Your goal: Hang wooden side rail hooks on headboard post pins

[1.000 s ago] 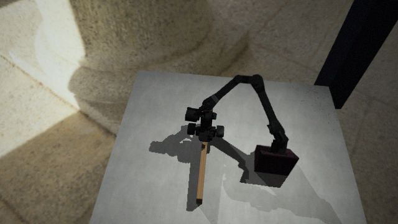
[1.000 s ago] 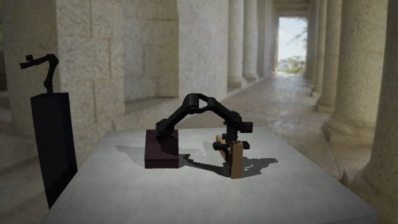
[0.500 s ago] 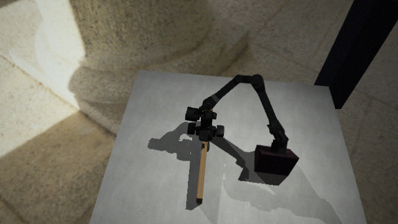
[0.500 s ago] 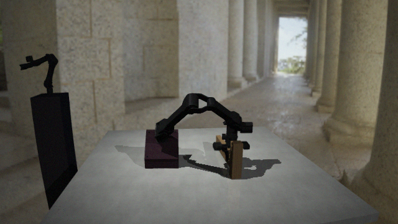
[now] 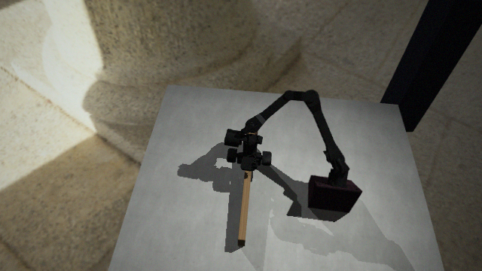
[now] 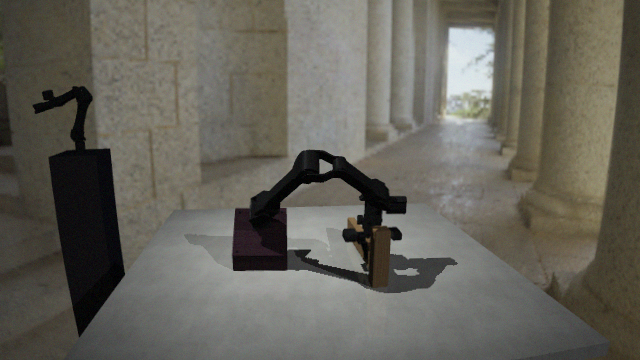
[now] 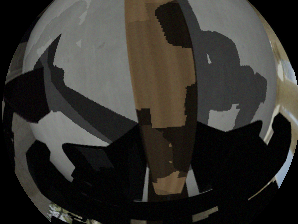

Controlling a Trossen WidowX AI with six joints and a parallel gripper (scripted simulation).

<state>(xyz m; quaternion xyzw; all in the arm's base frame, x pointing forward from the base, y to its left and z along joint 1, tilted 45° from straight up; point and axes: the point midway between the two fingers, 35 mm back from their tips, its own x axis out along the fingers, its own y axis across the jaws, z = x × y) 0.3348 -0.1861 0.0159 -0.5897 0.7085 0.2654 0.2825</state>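
Now: gripper tip 100 mm to the left of the wooden headboard post, 40 mm below it and 10 mm past it.
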